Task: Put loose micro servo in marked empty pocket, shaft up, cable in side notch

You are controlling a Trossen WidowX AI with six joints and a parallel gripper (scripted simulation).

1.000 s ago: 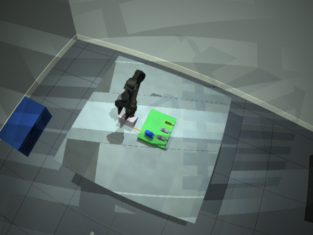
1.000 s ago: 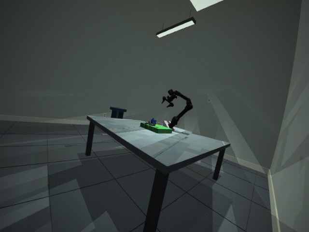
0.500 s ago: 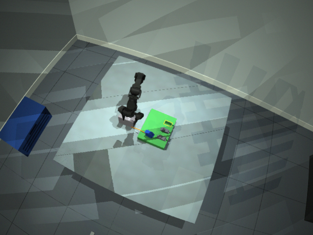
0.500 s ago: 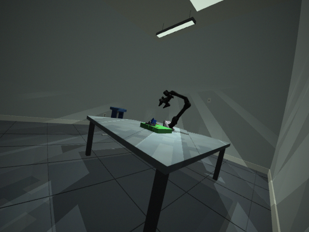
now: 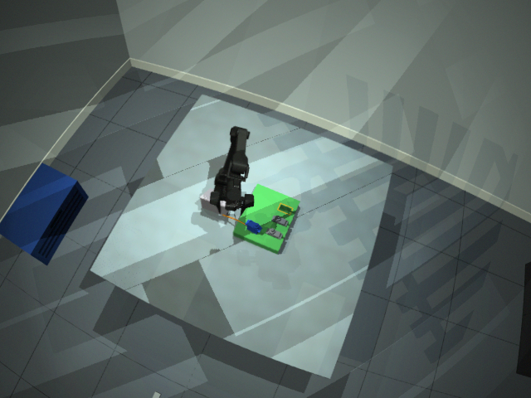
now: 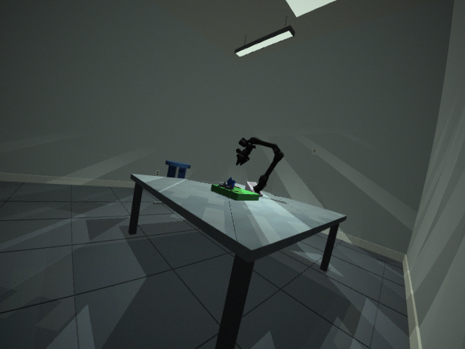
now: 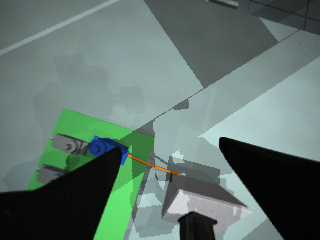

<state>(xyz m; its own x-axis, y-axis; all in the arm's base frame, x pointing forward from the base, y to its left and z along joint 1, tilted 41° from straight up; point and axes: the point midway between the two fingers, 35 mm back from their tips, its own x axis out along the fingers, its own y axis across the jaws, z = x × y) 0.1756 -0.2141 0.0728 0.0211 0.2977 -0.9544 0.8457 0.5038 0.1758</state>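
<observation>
My gripper tip is 21 cm above the green deck, 16 cm to the right of it and 7 cm short of it.
</observation>
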